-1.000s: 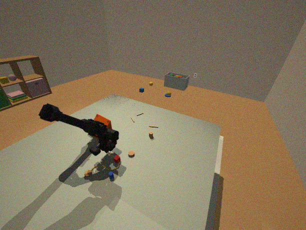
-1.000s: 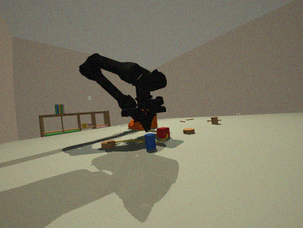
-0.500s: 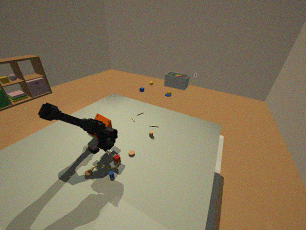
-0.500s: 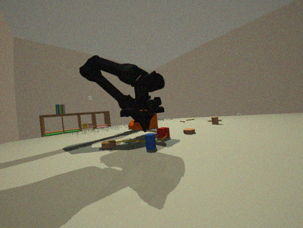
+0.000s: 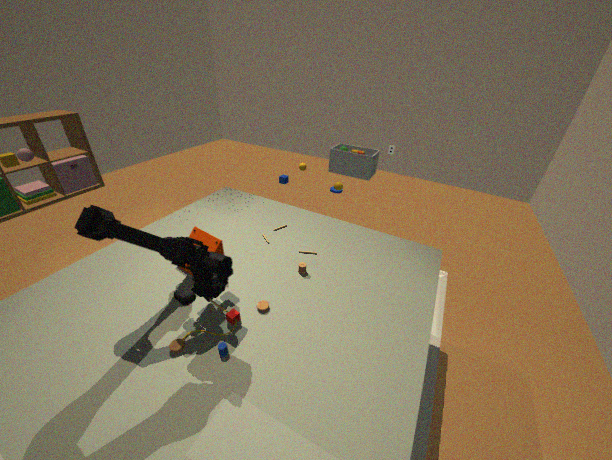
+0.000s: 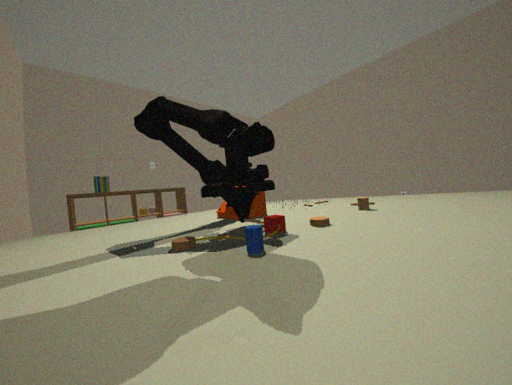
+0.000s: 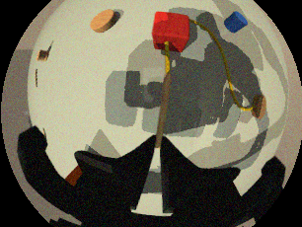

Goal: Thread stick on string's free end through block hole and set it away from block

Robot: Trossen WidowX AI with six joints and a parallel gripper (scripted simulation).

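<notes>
My gripper tip is 11 cm short of the red block, 1 cm to the left of it and 1 cm below it. The rest, counted from my gripper tip: blue cylinder: 16 cm ahead, 12 cm to the right, 1 cm above; thin wooden stick: 5 cm ahead, 1 cm to the right, 1 cm above; small wooden cylinder: 30 cm to the left, 19 cm ahead, 1 cm above.
</notes>
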